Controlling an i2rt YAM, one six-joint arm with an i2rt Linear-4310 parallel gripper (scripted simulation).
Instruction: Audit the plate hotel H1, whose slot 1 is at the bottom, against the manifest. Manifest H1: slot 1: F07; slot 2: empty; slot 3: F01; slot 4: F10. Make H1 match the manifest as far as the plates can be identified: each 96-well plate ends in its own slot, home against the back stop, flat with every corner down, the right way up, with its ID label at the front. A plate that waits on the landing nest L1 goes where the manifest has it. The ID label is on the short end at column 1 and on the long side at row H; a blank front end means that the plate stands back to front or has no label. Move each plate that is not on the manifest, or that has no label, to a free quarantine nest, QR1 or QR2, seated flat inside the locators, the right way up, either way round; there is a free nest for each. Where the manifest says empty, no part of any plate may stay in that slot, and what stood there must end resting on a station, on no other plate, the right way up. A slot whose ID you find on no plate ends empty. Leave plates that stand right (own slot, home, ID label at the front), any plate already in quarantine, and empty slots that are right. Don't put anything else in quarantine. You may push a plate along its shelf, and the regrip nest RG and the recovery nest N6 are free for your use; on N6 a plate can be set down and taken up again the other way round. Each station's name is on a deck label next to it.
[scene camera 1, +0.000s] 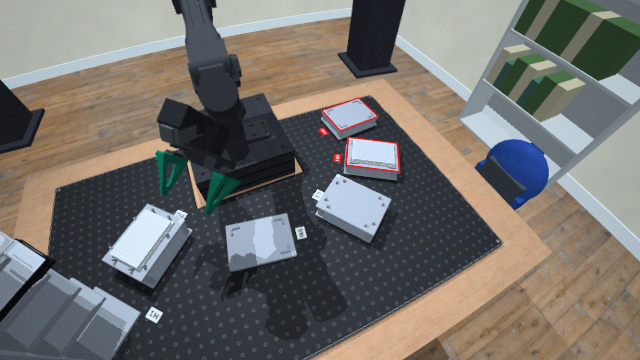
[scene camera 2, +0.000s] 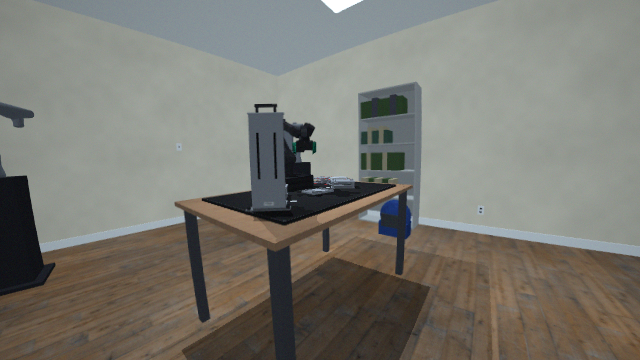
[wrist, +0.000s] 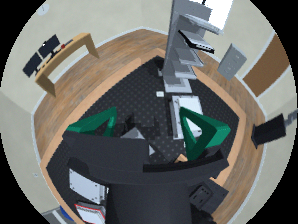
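The gripper (scene camera 1: 184, 204) is visible in the scene, and the wrist view has the gripper too, at (wrist: 147, 110).
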